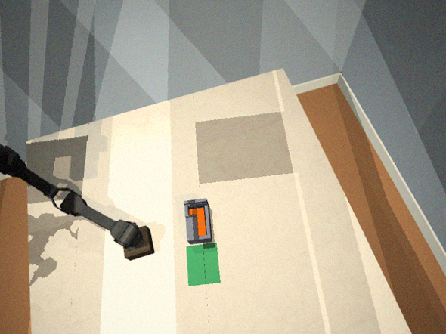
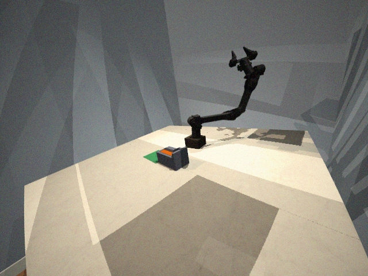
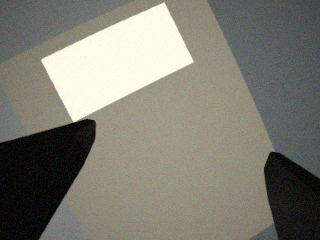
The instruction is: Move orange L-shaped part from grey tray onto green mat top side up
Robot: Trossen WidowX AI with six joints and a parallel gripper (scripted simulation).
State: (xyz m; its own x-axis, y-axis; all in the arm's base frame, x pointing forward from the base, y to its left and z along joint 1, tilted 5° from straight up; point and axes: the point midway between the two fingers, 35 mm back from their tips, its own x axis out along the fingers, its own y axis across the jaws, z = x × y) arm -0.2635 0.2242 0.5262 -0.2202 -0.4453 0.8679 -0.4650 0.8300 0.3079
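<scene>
Now: the orange L-shaped part 540 mm ahead of my gripper tip, 270 mm to the right of it and 540 mm below it. The rest, counted from my gripper tip: green mat (490 mm ahead, 430 mm to the right, 600 mm below).
</scene>
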